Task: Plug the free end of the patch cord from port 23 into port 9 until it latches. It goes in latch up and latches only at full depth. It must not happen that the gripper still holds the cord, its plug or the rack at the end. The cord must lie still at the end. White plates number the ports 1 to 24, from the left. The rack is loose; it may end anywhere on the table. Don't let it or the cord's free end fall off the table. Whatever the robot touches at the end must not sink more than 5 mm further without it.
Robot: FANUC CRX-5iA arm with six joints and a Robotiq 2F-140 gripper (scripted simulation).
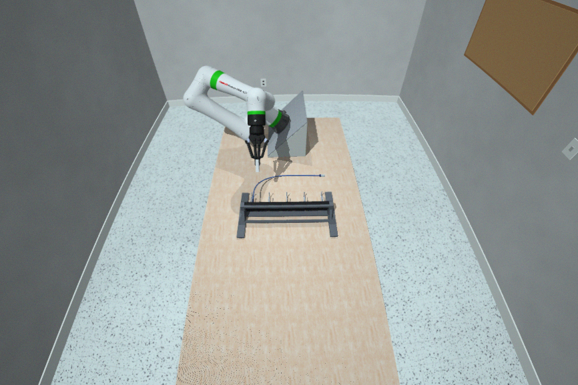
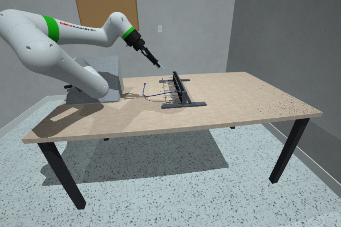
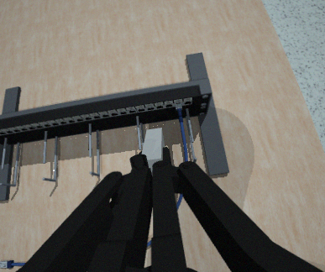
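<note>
Now: the free end 39 cm to the left of my hand, 24 cm below it and 9 cm behind it.
</note>
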